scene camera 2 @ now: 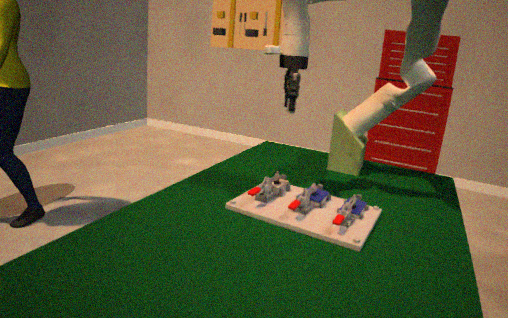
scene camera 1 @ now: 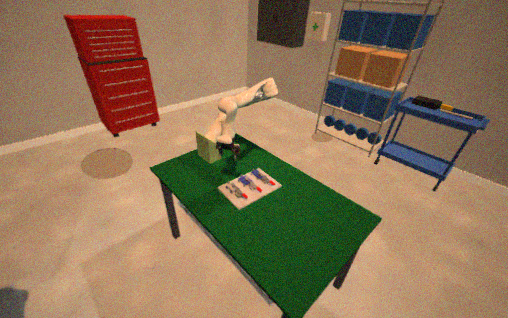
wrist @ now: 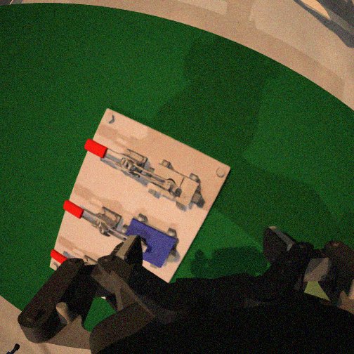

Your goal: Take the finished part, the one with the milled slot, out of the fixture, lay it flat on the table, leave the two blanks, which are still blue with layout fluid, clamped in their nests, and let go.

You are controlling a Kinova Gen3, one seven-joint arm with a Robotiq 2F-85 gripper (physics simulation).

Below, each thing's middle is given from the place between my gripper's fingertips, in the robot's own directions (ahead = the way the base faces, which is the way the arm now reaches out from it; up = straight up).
Scene:
Now: hand 21 cm above the finished part [wrist: 186,187] and 3 cm short of it. From my hand the other things lie so: fixture plate [scene camera 2: 318,223]: 24 cm below, 11 cm to the left, 8 cm ahead.

